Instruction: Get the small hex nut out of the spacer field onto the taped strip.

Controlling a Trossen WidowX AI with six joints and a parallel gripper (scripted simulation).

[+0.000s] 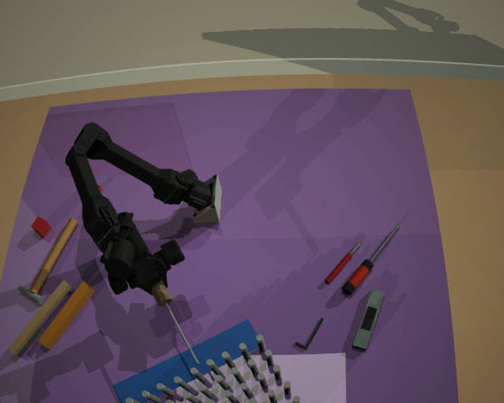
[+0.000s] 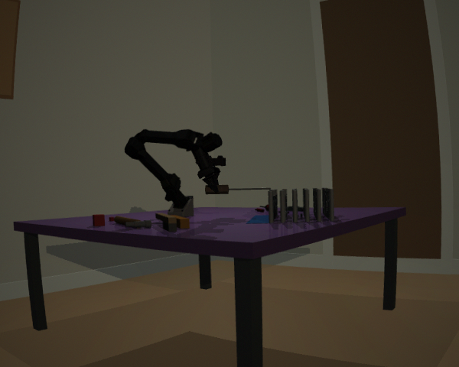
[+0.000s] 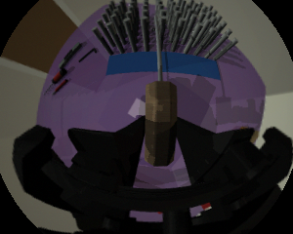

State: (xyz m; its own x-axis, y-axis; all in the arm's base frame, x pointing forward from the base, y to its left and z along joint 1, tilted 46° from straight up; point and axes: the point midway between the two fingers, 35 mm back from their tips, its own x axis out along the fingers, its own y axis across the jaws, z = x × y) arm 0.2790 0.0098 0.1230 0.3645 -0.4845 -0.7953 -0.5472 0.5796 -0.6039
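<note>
My gripper tip is 17 cm short of the blue taped strip, 6 cm to the right of it and 11 cm above it. Also, from my gripper tip: hook tool 8 cm ahead, 6 cm to the left; then red cube 20 cm behind, 45 cm to the right, 9 cm below; then small red tool 16 cm behind, 46 cm to the left, 10 cm below.
</note>
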